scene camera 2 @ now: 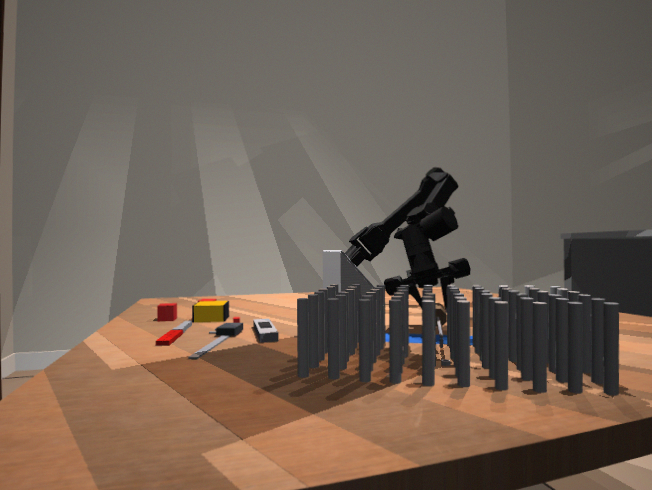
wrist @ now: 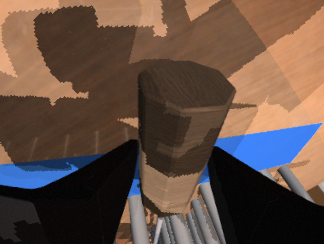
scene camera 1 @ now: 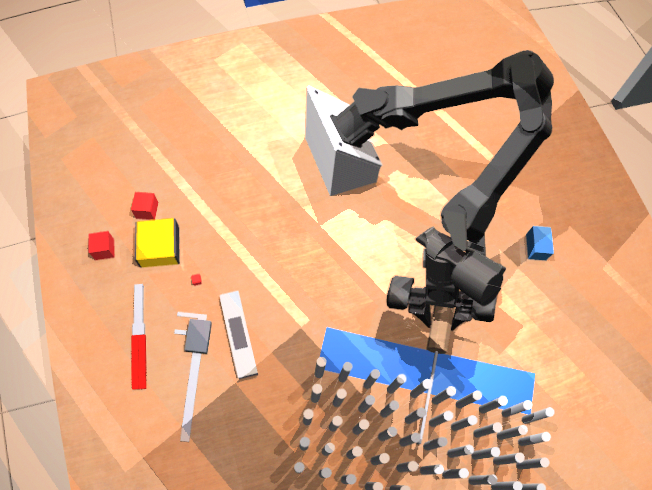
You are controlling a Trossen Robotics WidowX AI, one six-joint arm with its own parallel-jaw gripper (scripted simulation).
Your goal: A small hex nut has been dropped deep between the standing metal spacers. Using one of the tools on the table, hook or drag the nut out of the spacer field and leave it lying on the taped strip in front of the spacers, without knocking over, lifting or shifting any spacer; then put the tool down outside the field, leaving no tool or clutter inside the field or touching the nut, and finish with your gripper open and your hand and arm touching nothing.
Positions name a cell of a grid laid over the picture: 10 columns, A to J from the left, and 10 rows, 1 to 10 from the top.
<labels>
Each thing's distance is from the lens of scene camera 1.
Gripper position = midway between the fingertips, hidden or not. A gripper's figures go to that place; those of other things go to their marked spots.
my gripper (scene camera 1: G7): 106 cm
red-handled tool (scene camera 1: C8): 108 cm
yellow block (scene camera 1: C5): 110 cm
</labels>
